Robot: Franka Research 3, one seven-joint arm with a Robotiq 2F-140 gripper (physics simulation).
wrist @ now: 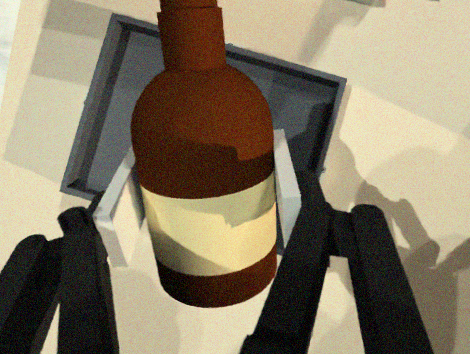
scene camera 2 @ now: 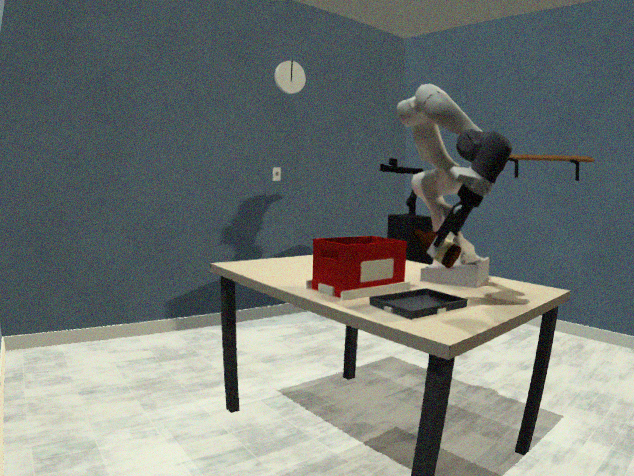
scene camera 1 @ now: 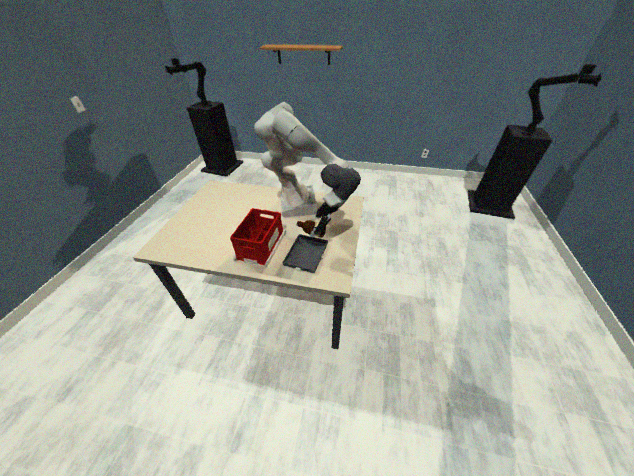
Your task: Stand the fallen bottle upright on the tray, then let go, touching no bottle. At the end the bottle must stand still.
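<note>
A brown bottle with a cream label [scene camera 1: 307, 224] [scene camera 2: 451, 254] [wrist: 205, 110] is held in the air behind the tray. It is tilted, with its neck higher than its base in scene camera 2's view. My gripper [scene camera 1: 319, 228] [scene camera 2: 440, 249] [wrist: 209, 159] is shut on the bottle's body, one pale pad at each side of the label. The dark grey tray [scene camera 1: 305, 253] [scene camera 2: 417, 302] [wrist: 305, 102] lies flat on the table. In the wrist view the bottle hides the tray's middle, and the bottle's mouth is cut off at the top edge.
A red crate [scene camera 1: 249, 252] [scene camera 2: 335, 266] stands on the table [scene camera 1: 204, 220] [scene camera 2: 276, 271] beside the tray, on its left in scene camera 1's view. Its contents cannot be made out. The arm's white base [scene camera 1: 294, 202] [scene camera 2: 450, 274] stands at the table's back.
</note>
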